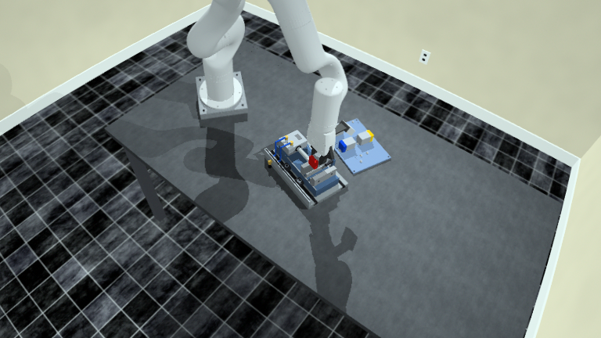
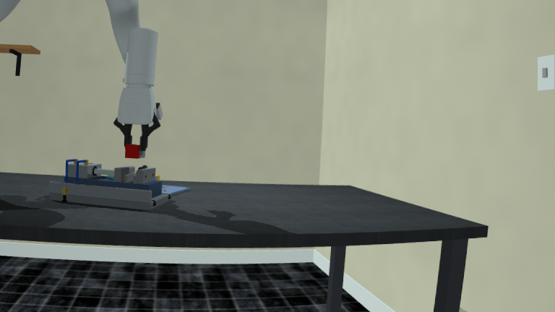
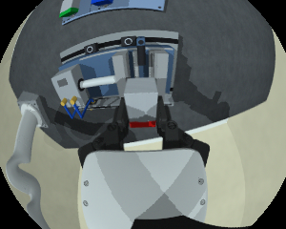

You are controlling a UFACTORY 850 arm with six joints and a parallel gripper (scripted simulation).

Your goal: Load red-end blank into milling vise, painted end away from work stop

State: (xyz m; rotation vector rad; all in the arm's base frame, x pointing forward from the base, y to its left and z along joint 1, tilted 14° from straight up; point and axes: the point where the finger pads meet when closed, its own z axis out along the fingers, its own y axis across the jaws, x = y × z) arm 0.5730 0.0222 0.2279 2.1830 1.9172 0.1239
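My hand is 3 cm short of the fixed jaw and 9 cm above it. Round my hand: black work stop rod 1 cm ahead, 5 cm to the left, 8 cm below; then moving jaw 3 cm behind, 1 cm to the left, 9 cm below; then red-ended blank 2 cm below.
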